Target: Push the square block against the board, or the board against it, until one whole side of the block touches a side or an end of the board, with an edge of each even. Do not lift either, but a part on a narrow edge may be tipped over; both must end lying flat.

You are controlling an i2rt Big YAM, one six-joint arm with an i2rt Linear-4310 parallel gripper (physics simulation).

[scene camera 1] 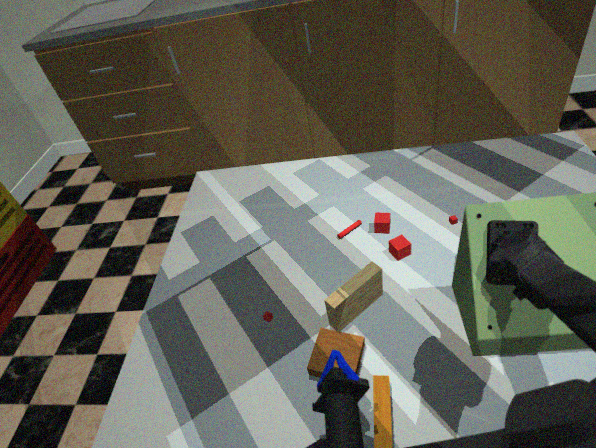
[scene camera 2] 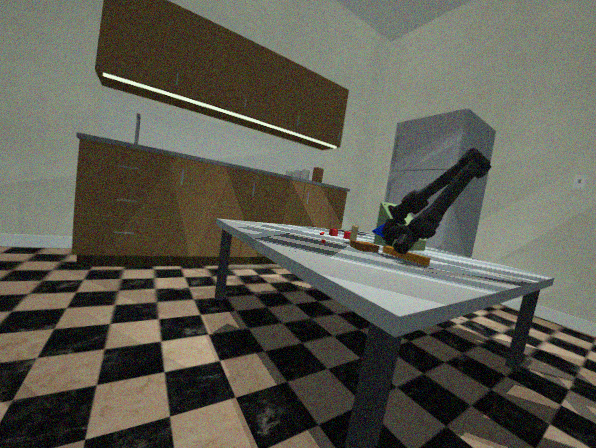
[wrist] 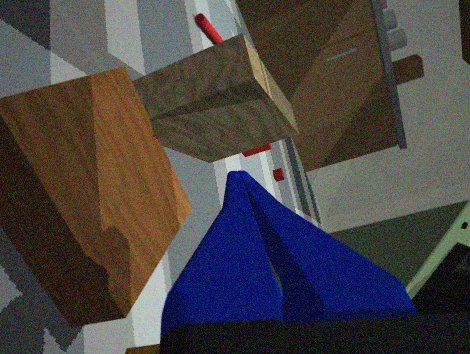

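Pixels of known places: gripper, fingertip midpoint: (scene camera 1: 335,351) (scene camera 2: 372,231) (wrist: 235,183); arm's base at its link origin: (scene camera 1: 510,252) (scene camera 2: 395,215) (wrist: 433,296).
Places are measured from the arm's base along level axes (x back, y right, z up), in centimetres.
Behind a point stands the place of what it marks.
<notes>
The square block (scene camera 1: 337,348) {x -33.7, y -12.0, z -15.2 cm} (scene camera 2: 364,246) {x -38.0, y -16.8, z -16.1 cm} (wrist: 135,185) {x -33.0, y -12.7, z -15.2 cm}, orange-brown, lies flat on the table. The light wooden board (scene camera 1: 356,300) {x -29.6, y -2.1, z -12.2 cm} (scene camera 2: 354,232) {x -34.9, y -5.6, z -11.5 cm} (wrist: 215,100) {x -33.3, y -5.8, z -11.5 cm} stands on a narrow edge beyond it, at an angle to the block's sides. The board's near end is close to the block's far side; whether they touch cannot be told. My gripper (scene camera 1: 335,353) {x -33.4, y -15.8, z -9.1 cm} (scene camera 2: 375,231) {x -33.4, y -15.8, z -9.1 cm} (wrist: 235,183) {x -33.4, y -15.8, z -9.1 cm} is shut and empty. Its blue tips overlap the block in scene camera 1, and are to the right of it in the wrist view. They look raised above the table; the exact height is unclear.
An orange bar (scene camera 1: 382,407) {x -24.9, y -23.7, z -15.1 cm} (scene camera 2: 407,256) {x -26.6, y -31.3, z -16.7 cm} lies near the block, right of the gripper. A red rod (scene camera 1: 349,229) {x -32.0, y 24.9, z -17.1 cm} (wrist: 207,27) {x -33.3, y 23.4, z -17.2 cm} and two red cubes (scene camera 1: 382,223) {x -23.0, y 24.1, z -14.5 cm} (scene camera 1: 400,247) {x -19.0, y 15.1, z -14.3 cm} lie beyond the board. Small red cubes (scene camera 1: 268,316) {x -50.4, y -3.3, z -16.6 cm} (scene camera 1: 453,220) {x -4.3, y 26.5, z -16.8 cm} lie farther aside. A green box (scene camera 1: 467,300) {x -7.1, y -3.6, z -10.3 cm} is at right.
</notes>
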